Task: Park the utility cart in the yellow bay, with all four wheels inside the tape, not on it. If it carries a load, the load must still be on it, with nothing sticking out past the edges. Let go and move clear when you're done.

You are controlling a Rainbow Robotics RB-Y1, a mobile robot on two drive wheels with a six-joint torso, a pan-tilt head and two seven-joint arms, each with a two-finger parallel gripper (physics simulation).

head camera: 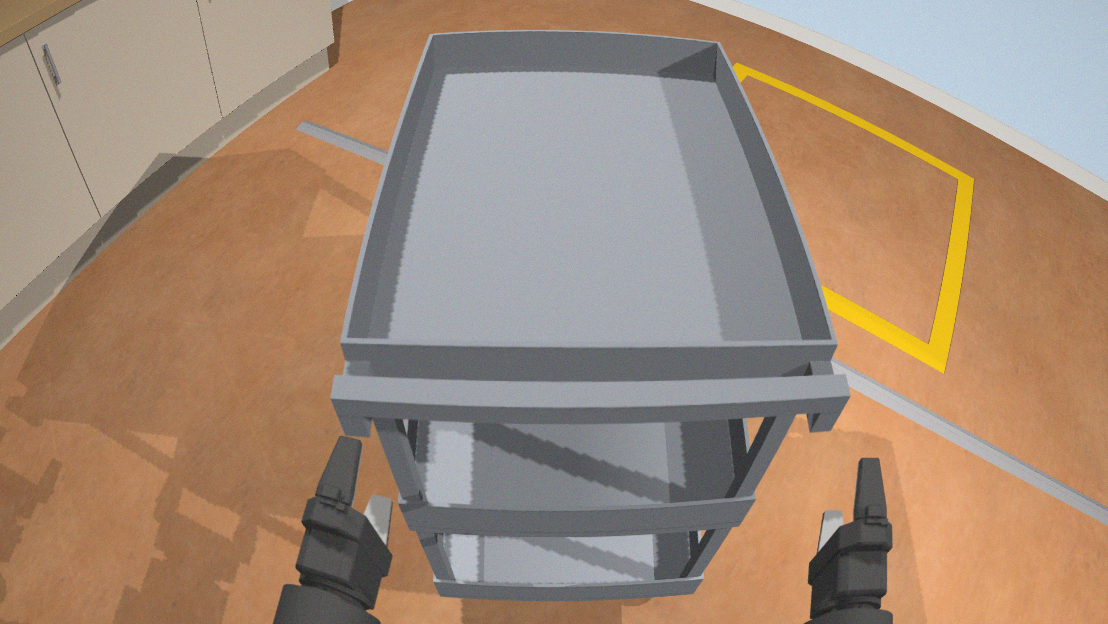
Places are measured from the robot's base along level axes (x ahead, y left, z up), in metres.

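Pixels of known places: left gripper, fingertip midpoint: [367, 471]; right gripper, fingertip midpoint: [849, 487].
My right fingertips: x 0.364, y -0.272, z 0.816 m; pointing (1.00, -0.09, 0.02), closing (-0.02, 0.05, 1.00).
Behind a point stands the place of what it marks.
The grey utility cart [589, 362] @(x 0.477, y -0.020, z 0.845 m) stands upright in the middle of the view, with three tray levels and no load visible on the parts that show. Its handle bar [589, 393] @(x 0.431, y -0.021, z 0.865 m) runs across the near end. The yellow bay [955, 255] @(x 1.634, y -1.297, z 0.002 m) is taped on the floor to the right of the cart, and the cart's top tray hides part of its outline. My left gripper [365, 469] @(x 0.362, y 0.162, z 0.815 m) is open, below and near the left end of the handle. My right gripper [849, 486] @(x 0.364, y -0.272, z 0.816 m) is open, below and near the right end. Neither holds the handle. The cart's wheels are hidden.
Beige cabinets [131, 85] @(x 1.665, y 1.429, z 0.507 m) stand at the upper left. A pale blue wall [1007, 69] @(x 2.591, y -1.929, z 0.357 m) with a light baseboard runs along the upper right, beyond the bay. A thin grey strip [969, 437] @(x 0.907, y -1.092, z 0.012 m) crosses the floor and passes under the cart.
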